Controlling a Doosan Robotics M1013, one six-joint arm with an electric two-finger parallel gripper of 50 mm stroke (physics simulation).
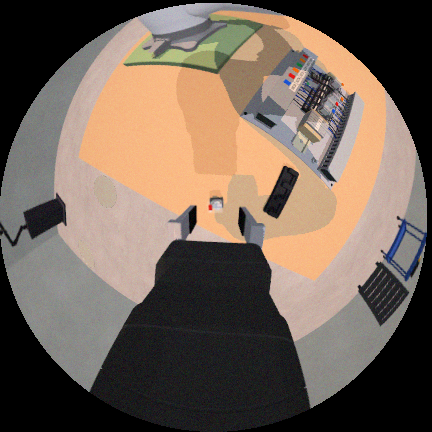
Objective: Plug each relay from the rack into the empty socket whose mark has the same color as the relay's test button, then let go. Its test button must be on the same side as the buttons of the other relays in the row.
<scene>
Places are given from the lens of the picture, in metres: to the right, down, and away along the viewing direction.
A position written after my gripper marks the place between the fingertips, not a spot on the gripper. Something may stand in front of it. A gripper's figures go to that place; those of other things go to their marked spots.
my gripper [217, 214]: 0.01, 0.00, 0.16
grey relay panel [285, 131]: 0.15, -0.17, 0.22
black relay rack [283, 186]: 0.14, -0.06, 0.24
The marked spots on the grey relay panel and the black relay rack are 0.12 m apart.
</scene>
